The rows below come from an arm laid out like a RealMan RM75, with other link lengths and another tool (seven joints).
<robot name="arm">
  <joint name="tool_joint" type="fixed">
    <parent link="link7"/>
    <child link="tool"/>
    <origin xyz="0.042 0.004 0.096" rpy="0.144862 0 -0.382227"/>
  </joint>
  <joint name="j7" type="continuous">
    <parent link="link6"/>
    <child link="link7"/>
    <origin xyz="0.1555 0 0" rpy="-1.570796 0 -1.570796"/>
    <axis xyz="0 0 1"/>
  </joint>
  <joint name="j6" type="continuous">
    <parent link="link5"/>
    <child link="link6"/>
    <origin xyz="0 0 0" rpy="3.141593 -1.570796 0"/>
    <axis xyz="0 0 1"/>
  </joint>
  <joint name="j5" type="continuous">
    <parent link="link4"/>
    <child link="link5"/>
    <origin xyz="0 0.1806 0" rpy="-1.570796 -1.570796 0"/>
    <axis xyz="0 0 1"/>
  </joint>
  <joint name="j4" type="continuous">
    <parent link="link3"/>
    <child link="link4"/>
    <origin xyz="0 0 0" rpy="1.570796 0 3.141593"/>
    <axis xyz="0 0 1"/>
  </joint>
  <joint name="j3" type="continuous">
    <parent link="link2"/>
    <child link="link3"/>
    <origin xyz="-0.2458 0 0" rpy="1.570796 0 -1.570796"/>
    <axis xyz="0 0 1"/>
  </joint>
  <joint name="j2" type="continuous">
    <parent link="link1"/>
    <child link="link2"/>
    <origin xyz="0 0 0" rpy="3.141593 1.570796 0"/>
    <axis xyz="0 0 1"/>
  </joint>
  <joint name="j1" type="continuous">
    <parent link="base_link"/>
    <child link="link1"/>
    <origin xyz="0 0 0.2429" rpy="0 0 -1.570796"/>
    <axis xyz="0 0 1"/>
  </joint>
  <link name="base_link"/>
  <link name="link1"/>
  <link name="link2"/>
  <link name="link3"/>
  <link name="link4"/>
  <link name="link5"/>
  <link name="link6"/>
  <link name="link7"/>
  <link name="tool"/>
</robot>
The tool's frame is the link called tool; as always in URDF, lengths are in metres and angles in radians. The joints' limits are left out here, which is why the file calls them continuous.
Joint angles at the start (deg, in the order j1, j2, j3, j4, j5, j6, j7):
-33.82, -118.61, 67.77, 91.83, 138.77, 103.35, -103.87
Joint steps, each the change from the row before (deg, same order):
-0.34, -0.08, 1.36, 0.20, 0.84, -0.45, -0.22
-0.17, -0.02, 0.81, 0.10, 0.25, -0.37, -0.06
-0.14, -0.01, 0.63, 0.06, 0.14, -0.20, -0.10
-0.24, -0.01, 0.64, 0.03, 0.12, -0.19, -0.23
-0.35, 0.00, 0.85, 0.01, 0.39, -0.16, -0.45
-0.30, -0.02, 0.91, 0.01, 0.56, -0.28, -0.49
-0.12, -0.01, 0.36, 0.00, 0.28, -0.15, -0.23
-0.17, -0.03, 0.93, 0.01, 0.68, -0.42, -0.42
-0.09, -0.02, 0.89, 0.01, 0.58, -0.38, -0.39
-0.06, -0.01, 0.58, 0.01, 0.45, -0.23, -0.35
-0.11, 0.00, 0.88, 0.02, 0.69, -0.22, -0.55
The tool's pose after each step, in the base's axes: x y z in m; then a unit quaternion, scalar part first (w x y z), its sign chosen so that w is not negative. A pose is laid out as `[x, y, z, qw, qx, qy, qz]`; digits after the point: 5 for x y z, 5 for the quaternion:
[-0.20942, 0.33840, -0.03925, 0.10423, 0.14410, -0.98219, -0.06061]
[-0.20804, 0.33941, -0.04052, 0.10805, 0.13842, -0.98257, -0.06098]
[-0.20695, 0.33974, -0.04167, 0.11091, 0.13448, -0.98284, -0.06038]
[-0.20531, 0.34018, -0.04297, 0.11346, 0.13087, -0.98308, -0.05965]
[-0.20412, 0.34064, -0.04424, 0.11864, 0.12793, -0.98288, -0.05918]
[-0.20352, 0.34141, -0.04536, 0.12460, 0.12558, -0.98240, -0.06004]
[-0.20341, 0.34192, -0.04568, 0.12710, 0.12500, -0.98209, -0.06099]
[-0.20364, 0.34296, -0.04656, 0.13343, 0.12291, -0.98137, -0.06321]
[-0.20409, 0.34357, -0.04749, 0.13915, 0.12120, -0.98068, -0.06488]
[-0.20466, 0.34396, -0.04791, 0.14325, 0.12098, -0.98002, -0.06639]
[-0.20569, 0.34418, -0.04840, 0.15009, 0.12081, -0.97890, -0.06806]

